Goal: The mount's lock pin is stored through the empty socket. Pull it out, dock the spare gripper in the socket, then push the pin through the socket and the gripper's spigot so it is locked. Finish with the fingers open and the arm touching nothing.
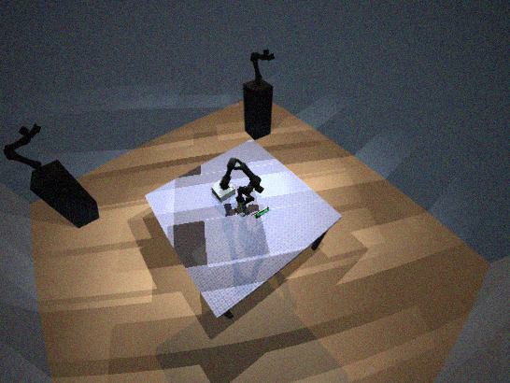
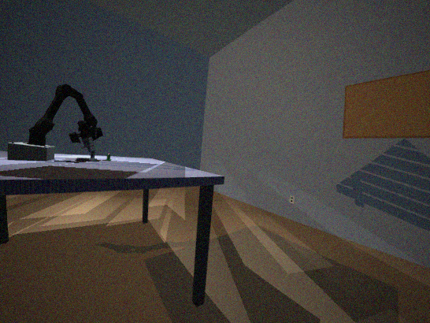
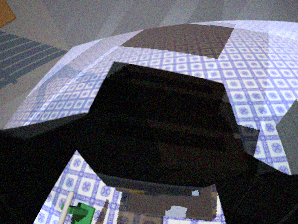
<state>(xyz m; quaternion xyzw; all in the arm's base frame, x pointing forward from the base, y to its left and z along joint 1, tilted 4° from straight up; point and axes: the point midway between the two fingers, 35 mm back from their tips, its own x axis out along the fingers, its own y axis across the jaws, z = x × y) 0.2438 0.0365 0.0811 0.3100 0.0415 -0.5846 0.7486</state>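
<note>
My gripper tip is 20 mm to the right of the spare gripper and 10 mm above it. The rest, counted from my gripper tip: green bracket (110 mm ahead, 150 mm to the left, 110 mm below); then mount (20 mm to the left, 80 mm below).
</note>
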